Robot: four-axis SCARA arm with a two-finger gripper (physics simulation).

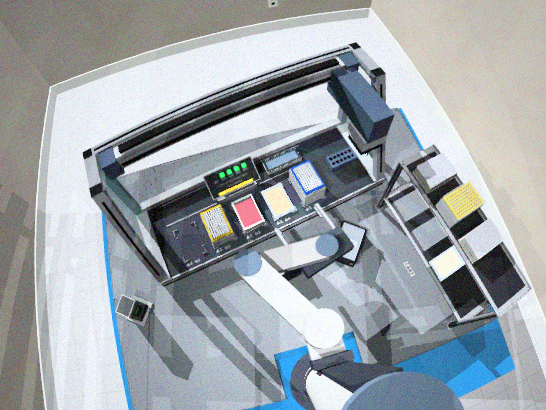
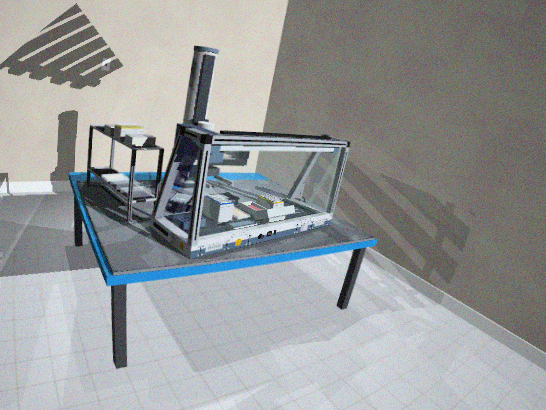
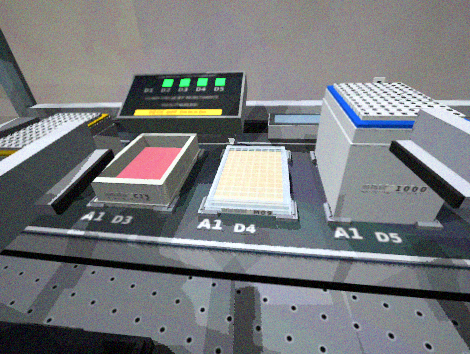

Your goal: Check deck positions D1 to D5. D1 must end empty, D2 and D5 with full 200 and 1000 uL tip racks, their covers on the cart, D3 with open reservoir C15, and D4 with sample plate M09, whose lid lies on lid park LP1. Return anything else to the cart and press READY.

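Places are measured from the arm's base along level axes (x right, y ahead, z up), in metres.
Pixels of known places: gripper, fingertip midpoint: (image 1: 296, 217) (image 2: 222, 185) (image 3: 247, 133).
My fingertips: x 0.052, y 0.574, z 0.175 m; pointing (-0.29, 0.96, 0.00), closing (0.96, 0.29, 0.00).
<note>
Ahead of a thing's pixels: the offset from my fingertips to its top centre. "spot": to the spot under its first point.
My gripper (image 1: 297, 218) (image 3: 247, 133) is open and empty, its fingers spread at the deck's front by D4 and D5. D1 (image 1: 189, 241) is bare. A yellow-rimmed tip rack @[dz -0.049, dx -0.277, dy +0.079 m] (image 1: 216, 222) (image 3: 47, 129) stands at D2. The open reservoir @[dz -0.083, dx -0.155, dy +0.102 m] (image 1: 247, 213) (image 3: 150, 162) with red liquid is at D3; its label's last digit is unclear. Plate M09 @[dz -0.100, dx -0.033, dy +0.126 m] (image 1: 278, 200) (image 3: 252, 175) is at D4, showing cream wells inside a pale rim. The blue-rimmed 1000 rack @[dz -0.016, dx +0.088, dy +0.149 m] (image 1: 307, 180) (image 3: 372, 165) at D5 shows rows of tips. A pale flat piece @[dz -0.104, dx +0.176, dy -0.107 m] (image 1: 356, 239) lies on a dark stand, partly behind the arm.
The status screen @[spot: dz -0.047, dx -0.179, dy +0.240 m] (image 1: 232, 177) (image 3: 185, 95) shows green lamps for D2 to D5 and a yellow bar. The cart (image 1: 510, 300) at the right holds pale boxes, a yellow-topped box @[dz +0.258, dx +0.472, dy -0.189 m] (image 1: 462, 200) and a cream plate @[dz -0.046, dx +0.498, dy -0.316 m] (image 1: 447, 263). A small button box @[dz -0.032, dx -0.670, dy -0.153 m] (image 1: 135, 309) stands at left.
</note>
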